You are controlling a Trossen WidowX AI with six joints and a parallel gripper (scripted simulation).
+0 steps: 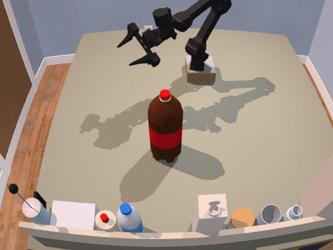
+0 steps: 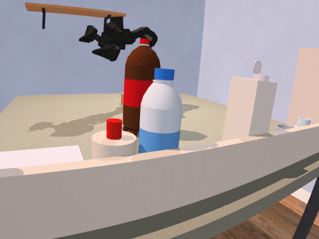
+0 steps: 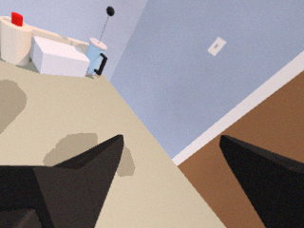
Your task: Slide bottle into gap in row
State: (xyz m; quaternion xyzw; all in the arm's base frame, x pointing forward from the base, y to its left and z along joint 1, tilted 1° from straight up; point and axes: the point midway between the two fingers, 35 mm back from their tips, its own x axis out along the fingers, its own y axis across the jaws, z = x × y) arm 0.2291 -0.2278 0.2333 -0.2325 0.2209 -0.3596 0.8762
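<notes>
Right now the brown cola bottle is 21 cm ahead of my hand, 16 cm to the left of it and 14 cm below it. Round my hand: raised rail 55 cm ahead, 37 cm to the left, 24 cm below; then blue-capped water bottle 55 cm ahead, 11 cm to the left, 19 cm below; then white flat box 56 cm ahead, 9 cm to the right, 25 cm below.
</notes>
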